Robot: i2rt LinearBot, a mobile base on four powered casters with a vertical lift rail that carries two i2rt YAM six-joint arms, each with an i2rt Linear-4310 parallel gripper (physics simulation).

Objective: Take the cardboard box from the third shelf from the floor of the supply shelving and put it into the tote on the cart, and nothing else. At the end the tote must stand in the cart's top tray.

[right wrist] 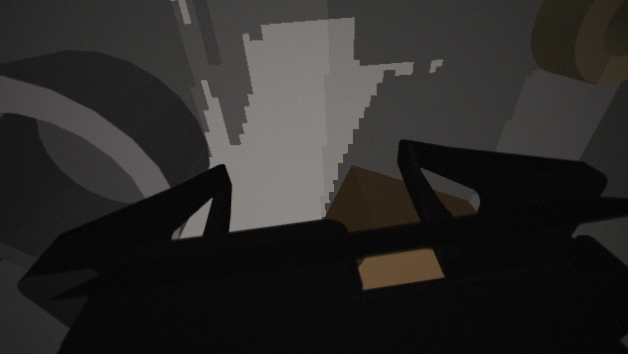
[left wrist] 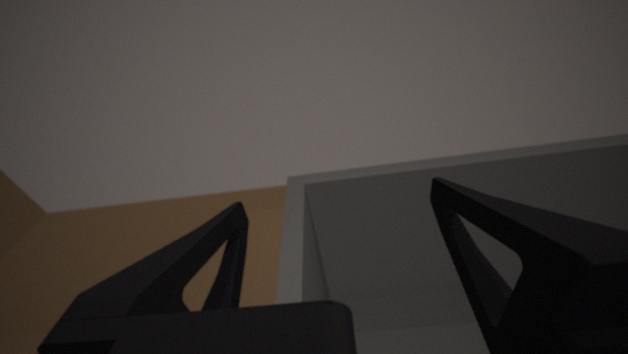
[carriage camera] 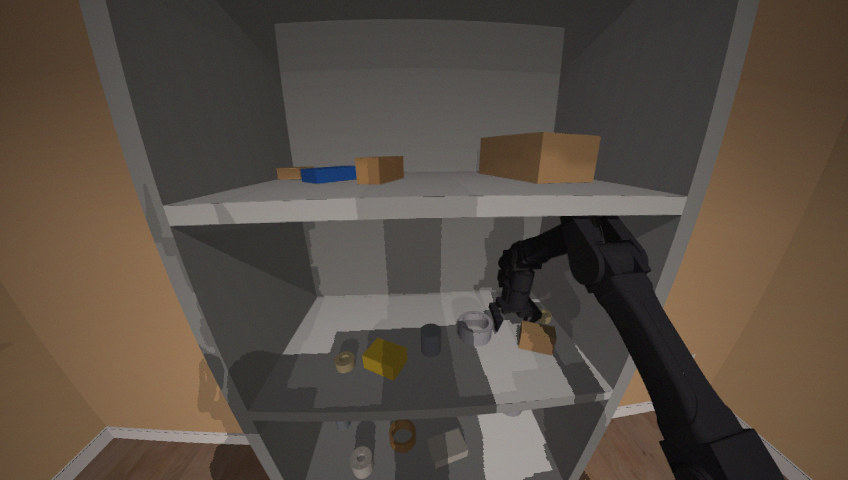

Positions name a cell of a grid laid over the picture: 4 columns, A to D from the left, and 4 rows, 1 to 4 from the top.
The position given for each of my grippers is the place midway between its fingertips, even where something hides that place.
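Note:
Brown cardboard box (carriage camera: C3), (right wrist: C3); out of frame in the left wrist view. My right gripper (carriage camera: C3), (right wrist: B2). My left gripper (left wrist: C3).

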